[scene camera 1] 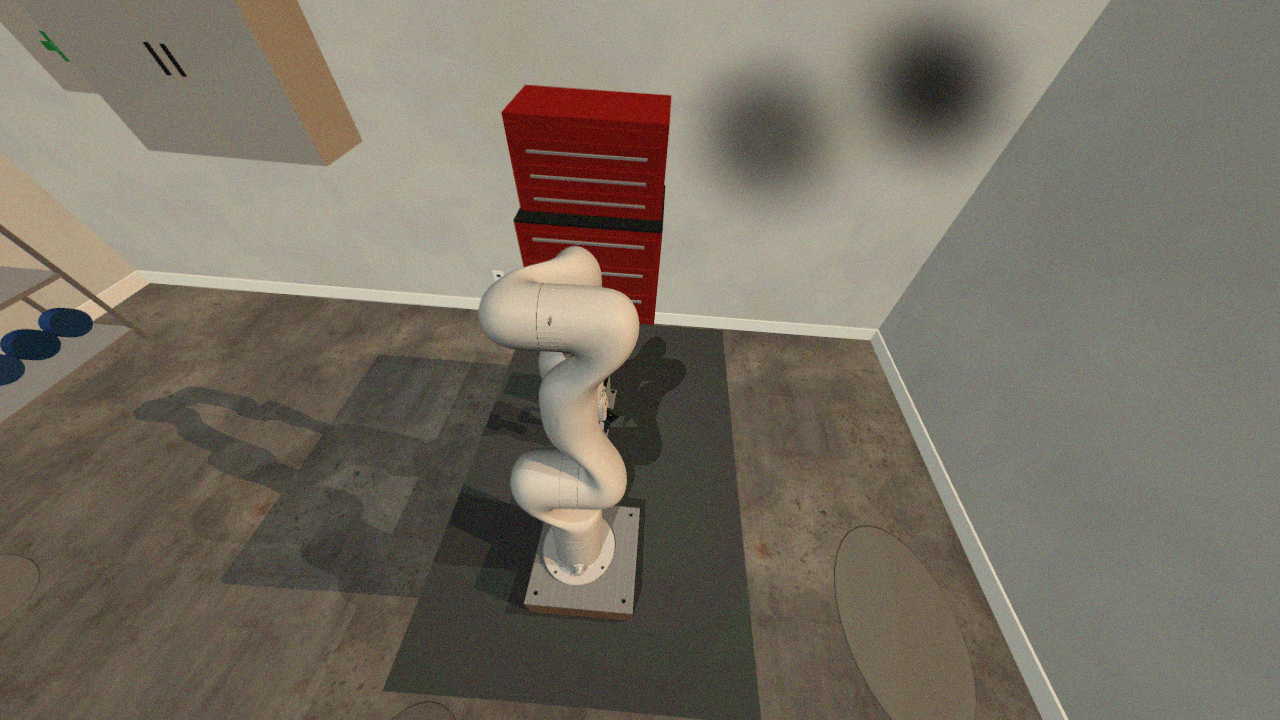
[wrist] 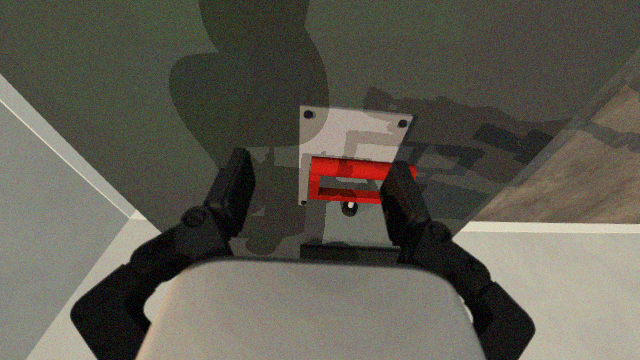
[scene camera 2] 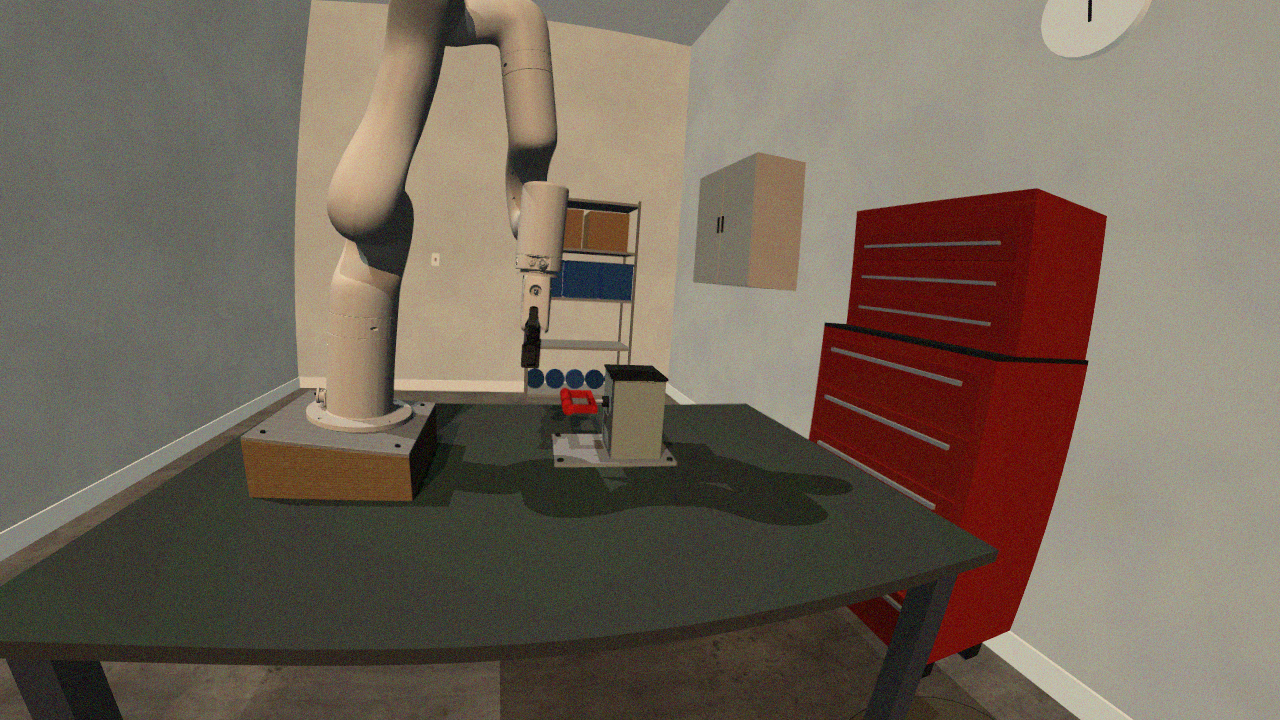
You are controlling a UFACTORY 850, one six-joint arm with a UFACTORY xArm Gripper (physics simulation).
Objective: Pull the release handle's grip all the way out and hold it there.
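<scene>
The release handle's red rectangular grip [scene camera 2: 566, 402] [wrist: 327, 167] stands out from the pale box housing [scene camera 2: 637, 419] [wrist: 357, 229] on a short rod, on the side facing the robot's base. A black collar [scene camera 2: 605, 402] sits where the rod meets the housing. The housing stands on a light base plate [scene camera 2: 572, 453] [wrist: 365, 120]. My gripper [scene camera 2: 530, 358] [wrist: 320, 170] is open and empty, above the grip and slightly towards the robot's base. In the wrist view the grip lies right of centre between the fingers, and the right finger overlaps its right end. The arm hides the handle in scene camera 1.
The robot's base block [scene camera 1: 586, 598] [scene camera 2: 331, 470] and the housing share the dark green table [scene camera 1: 689, 573] [scene camera 2: 447, 573]. A tall red tool cabinet [scene camera 1: 586, 129] [scene camera 2: 948, 277] stands beyond the table. A shelf unit and a wall cabinet [scene camera 2: 778, 223] are further back.
</scene>
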